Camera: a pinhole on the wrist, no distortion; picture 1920 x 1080 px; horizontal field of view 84.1 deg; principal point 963.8 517.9 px. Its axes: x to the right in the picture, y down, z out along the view. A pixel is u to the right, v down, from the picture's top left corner.
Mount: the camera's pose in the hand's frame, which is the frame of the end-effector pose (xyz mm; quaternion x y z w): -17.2 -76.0 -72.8 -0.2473 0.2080 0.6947 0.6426
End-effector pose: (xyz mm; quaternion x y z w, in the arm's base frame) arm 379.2 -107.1 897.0 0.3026 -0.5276 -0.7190 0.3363
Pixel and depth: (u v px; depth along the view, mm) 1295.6 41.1 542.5
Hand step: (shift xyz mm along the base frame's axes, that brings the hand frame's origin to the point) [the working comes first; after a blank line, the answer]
In the camera's frame: 169.1 -243.0 542.5

-241.6 -84.4 446.3
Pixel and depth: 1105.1 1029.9 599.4
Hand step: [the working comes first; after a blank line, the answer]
In the camera's frame: 79.6 288.3 599.4

-9.5 405.0 431.1
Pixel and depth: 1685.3 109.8 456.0
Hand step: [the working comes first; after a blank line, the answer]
In the camera's frame: 309.1 -174.8 456.0

-69.3 -127.3 461.4
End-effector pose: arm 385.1 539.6 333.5 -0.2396 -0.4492 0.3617 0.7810
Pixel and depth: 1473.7 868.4 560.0
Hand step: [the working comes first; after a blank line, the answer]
In the camera's frame: 268.3 184.4 560.0

-422.8 95.6 -360.6
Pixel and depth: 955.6 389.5 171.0
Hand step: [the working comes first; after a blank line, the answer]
In the camera's frame: -1.3 -20.6 171.0

-69.1 13.4 5.7
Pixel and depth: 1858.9 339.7 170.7
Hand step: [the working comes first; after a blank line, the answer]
In the camera's frame: 143.6 -28.6 170.7

-31.7 81.1 -117.1
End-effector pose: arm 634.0 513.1 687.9 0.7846 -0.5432 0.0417 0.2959
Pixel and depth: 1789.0 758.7 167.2
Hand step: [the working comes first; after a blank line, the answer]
In the camera's frame: 129.6 37.8 167.2

-134.1 42.9 40.5
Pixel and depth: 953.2 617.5 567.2
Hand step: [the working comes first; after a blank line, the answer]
In the camera's frame: -5.6 53.1 567.2

-369.9 -159.8 -245.5
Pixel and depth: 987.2 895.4 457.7
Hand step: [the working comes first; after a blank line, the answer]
In the camera's frame: 10.1 162.3 457.7

-329.8 -10.4 -229.7
